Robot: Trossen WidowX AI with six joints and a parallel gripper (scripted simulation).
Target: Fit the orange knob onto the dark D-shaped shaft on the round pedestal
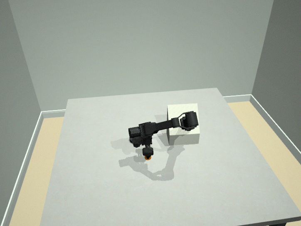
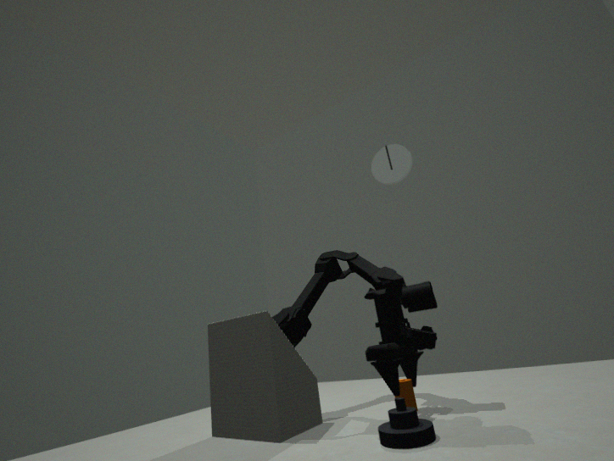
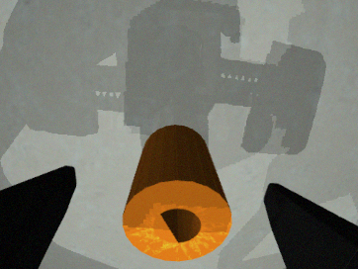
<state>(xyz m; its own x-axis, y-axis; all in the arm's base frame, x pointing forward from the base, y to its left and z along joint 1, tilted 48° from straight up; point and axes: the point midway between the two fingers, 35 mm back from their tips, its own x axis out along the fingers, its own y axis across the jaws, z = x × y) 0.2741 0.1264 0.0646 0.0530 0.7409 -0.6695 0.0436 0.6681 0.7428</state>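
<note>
The orange knob lies 1 cm below my gripper tip. Also, from my gripper tip: dark pedestal (6 cm ahead, 18 cm to the right, 1 cm below).
</note>
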